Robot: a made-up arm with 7 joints. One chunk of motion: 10 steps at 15 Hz.
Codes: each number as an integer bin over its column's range. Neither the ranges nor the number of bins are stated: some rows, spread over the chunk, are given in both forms.
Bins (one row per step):
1: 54 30 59 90 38 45
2: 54 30 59 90 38 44
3: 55 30 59 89 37 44
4: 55 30 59 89 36 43
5: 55 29 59 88 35 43
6: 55 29 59 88 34 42
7: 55 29 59 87 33 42
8: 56 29 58 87 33 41
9: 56 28 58 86 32 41
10: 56 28 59 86 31 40
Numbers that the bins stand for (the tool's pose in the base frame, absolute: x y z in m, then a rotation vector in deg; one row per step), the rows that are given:
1: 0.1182 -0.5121 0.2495 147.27 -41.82 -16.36
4: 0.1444 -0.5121 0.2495 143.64 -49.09 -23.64
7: 0.1444 -0.5384 0.2495 136.36 -60.00 -27.27
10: 0.1707 -0.5646 0.2495 132.73 -67.27 -34.55
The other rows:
2: 0.1182 -0.5121 0.2495 147.27 -41.82 -20.00
3: 0.1444 -0.5121 0.2495 143.64 -45.45 -20.00
5: 0.1444 -0.5384 0.2495 140.00 -52.73 -23.64
6: 0.1444 -0.5384 0.2495 140.00 -56.36 -27.27
8: 0.1707 -0.5384 0.2232 136.36 -60.00 -30.91
9: 0.1707 -0.5646 0.2232 132.73 -63.64 -30.91

